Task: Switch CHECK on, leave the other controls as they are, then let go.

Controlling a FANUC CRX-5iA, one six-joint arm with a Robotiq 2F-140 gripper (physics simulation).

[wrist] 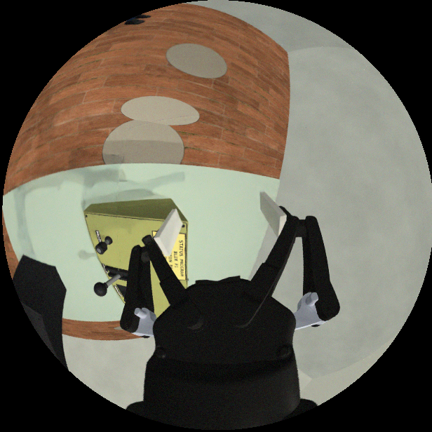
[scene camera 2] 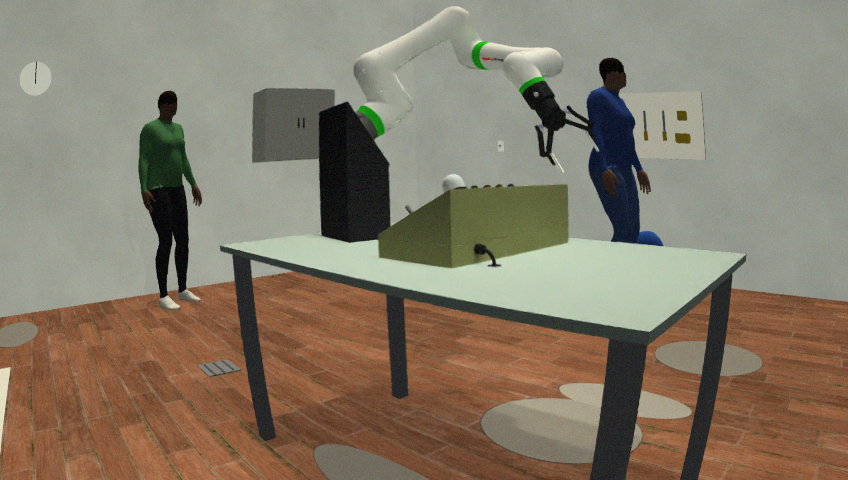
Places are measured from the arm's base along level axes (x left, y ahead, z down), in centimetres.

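Pixels of known places: gripper, fingertip midpoint: (scene camera 2: 580,162); arm's base, link origin: (scene camera 2: 352,134).
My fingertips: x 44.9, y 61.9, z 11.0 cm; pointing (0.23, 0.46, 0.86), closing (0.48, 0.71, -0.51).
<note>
Ahead of a thing's pixels: the offset from my fingertips to its middle. "*": to the spot under its first point. Level surfaces: height alone.
The olive control console @(dx -32.2, dy -8.7, dz +15.5 cm) (scene camera 2: 505,223) (wrist: 127,225) stands on the table. In the wrist view its sloped face shows a small black control (wrist: 102,247), a lever with a black ball (wrist: 100,289) and a yellow label plate (wrist: 181,257) with partly readable text. In the scene view a white dome @(* dx -50.6, dy +4.9, dz +5.0 cm) (scene camera 2: 453,181) and a row of small coloured controls @(* dx -38.6, dy +1.7, dz +6.5 cm) (scene camera 2: 486,186) show at its top edge. I cannot tell which control is CHECK or how it is set; part of the face is hidden behind a finger. My gripper (scene camera 2: 578,157) (wrist: 218,208) is open and empty, above and beside the console's far end, apart from it.
The pale green table @(dz +24.0 cm) (scene camera 2: 595,285) (wrist: 225,185) bears the console and a black arm pedestal (scene camera 2: 351,178) (wrist: 40,285). A black cable @(* dx -45.2, dy +11.4, dz +21.6 cm) (scene camera 2: 491,255) runs from the console's back to the table. A person in blue (scene camera 2: 615,136) and a person in green (scene camera 2: 163,154) stand beyond the table.
</note>
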